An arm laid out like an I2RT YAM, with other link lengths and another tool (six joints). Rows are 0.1 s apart.
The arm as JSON. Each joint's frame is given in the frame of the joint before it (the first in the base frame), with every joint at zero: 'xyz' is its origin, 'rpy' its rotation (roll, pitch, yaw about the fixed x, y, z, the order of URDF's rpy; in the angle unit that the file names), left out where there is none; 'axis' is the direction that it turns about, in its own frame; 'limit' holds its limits. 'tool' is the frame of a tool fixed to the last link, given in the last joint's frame.
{
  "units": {
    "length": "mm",
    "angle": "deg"
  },
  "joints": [
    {
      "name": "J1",
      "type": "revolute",
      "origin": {
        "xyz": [
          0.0,
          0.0,
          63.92
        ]
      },
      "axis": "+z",
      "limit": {
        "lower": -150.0,
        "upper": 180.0
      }
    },
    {
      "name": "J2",
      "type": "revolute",
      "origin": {
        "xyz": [
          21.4,
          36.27,
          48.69
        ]
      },
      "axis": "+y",
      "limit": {
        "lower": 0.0,
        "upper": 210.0
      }
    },
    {
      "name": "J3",
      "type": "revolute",
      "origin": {
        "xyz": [
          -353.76,
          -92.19,
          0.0
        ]
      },
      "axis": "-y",
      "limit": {
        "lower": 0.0,
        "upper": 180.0
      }
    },
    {
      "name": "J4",
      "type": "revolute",
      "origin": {
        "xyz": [
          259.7,
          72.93,
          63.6
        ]
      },
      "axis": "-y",
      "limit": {
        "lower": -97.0,
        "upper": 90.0
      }
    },
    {
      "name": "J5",
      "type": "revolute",
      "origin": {
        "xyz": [
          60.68,
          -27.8,
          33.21
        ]
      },
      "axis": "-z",
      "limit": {
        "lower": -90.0,
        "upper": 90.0
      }
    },
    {
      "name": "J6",
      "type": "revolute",
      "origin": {
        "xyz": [
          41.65,
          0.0,
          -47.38
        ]
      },
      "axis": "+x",
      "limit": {
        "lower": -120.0,
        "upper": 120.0
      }
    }
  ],
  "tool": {
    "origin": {
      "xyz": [
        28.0,
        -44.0,
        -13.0
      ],
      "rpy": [
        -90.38,
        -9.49,
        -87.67
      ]
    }
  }
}
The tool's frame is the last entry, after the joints.
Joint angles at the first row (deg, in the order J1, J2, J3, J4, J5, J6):
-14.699 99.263 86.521 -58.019 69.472 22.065
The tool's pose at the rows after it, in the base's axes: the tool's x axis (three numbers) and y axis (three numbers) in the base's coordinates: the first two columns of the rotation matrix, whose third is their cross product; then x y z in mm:
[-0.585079 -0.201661 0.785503 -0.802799 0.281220 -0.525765 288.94 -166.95 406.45]
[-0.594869 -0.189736 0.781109 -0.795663 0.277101 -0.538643 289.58 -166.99 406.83]
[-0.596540 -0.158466 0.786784 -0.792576 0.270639 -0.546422 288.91 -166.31 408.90]
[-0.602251 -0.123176 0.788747 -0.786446 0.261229 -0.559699 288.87 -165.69 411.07]
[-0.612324 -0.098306 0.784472 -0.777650 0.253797 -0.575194 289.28 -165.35 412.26]
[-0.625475 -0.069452 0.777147 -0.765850 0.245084 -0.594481 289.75 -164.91 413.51]
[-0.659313 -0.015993 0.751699 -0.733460 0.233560 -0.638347 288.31 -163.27 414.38]
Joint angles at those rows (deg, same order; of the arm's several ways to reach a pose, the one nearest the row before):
-14.699 99.264 86.521 -57.451 71.745 22.108
-14.698 99.263 86.519 -56.599 72.314 22.087
-14.699 99.263 86.520 -56.443 74.149 22.347
-14.699 99.263 86.520 -55.658 76.160 22.348
-14.699 99.264 86.520 -54.652 77.472 22.348
-14.699 99.263 86.520 -53.429 78.958 22.414
-14.699 99.263 86.521 -52.951 81.450 25.061

